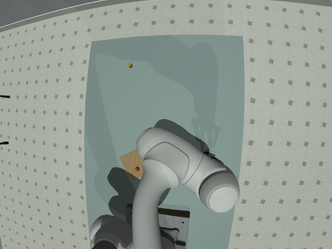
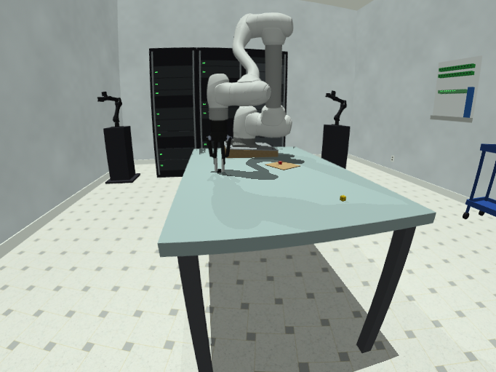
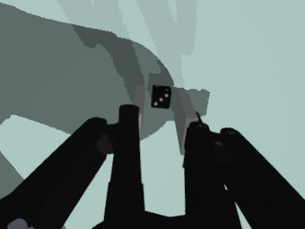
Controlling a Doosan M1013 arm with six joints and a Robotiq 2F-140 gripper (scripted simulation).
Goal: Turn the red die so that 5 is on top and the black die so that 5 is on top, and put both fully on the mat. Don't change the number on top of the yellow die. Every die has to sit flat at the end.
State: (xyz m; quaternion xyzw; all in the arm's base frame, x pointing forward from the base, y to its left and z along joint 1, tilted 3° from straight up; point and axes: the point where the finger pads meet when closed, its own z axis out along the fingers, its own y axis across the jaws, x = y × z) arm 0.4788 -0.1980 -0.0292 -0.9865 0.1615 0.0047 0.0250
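The black die is 3 cm below my hand and 1 cm ahead of it. Also, from my hand: tan mat: 35 cm to the left, 8 cm behind, 3 cm below; yellow die: 44 cm ahead, 40 cm to the left, 3 cm below; red die: 34 cm to the left, 10 cm behind, 2 cm below.
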